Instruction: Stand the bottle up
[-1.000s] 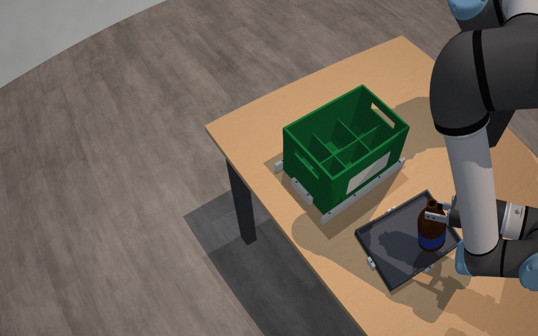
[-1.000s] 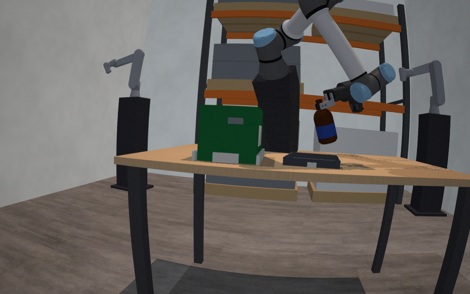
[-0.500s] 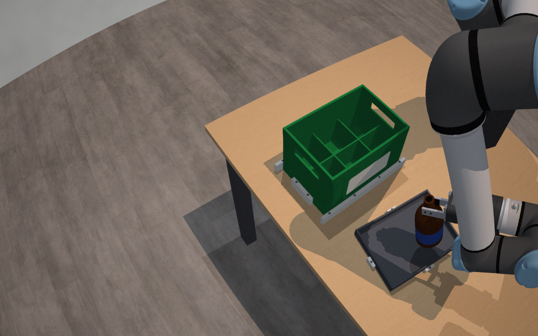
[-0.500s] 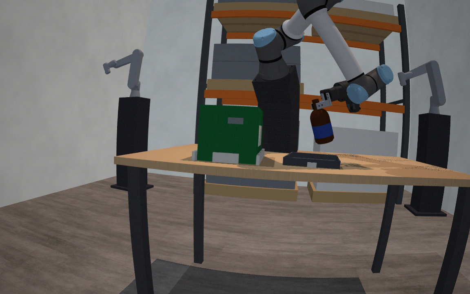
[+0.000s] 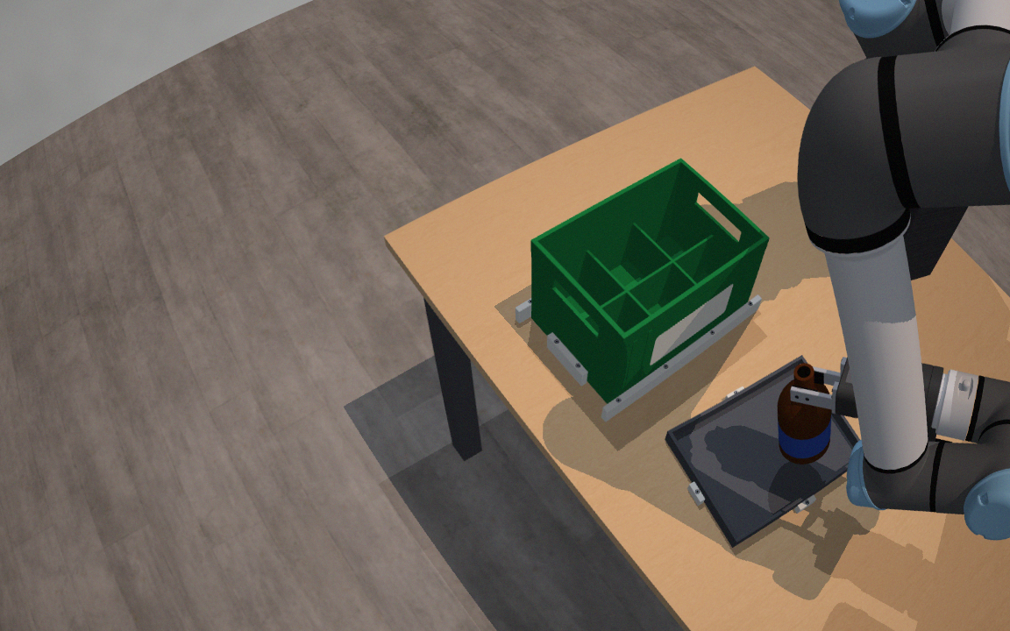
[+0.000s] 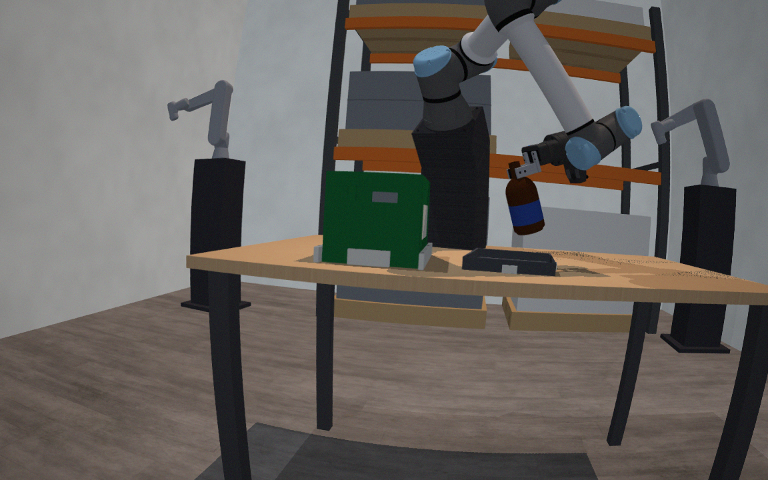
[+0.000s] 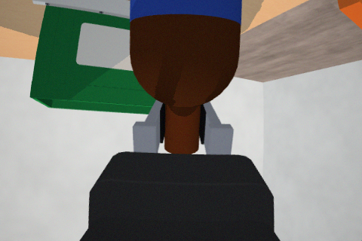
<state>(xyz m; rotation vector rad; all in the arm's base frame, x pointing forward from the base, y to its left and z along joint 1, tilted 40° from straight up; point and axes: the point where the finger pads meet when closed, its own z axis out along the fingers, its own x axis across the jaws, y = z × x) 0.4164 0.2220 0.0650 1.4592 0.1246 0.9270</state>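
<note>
Right now the brown bottle is 50 mm below my hand, 10 mm to the left of it and 10 mm behind it. The rest, counted from my hand: green crate 290 mm to the right, 120 mm below, 20 mm ahead; then dark grey tray 190 mm below, 10 mm behind.
</note>
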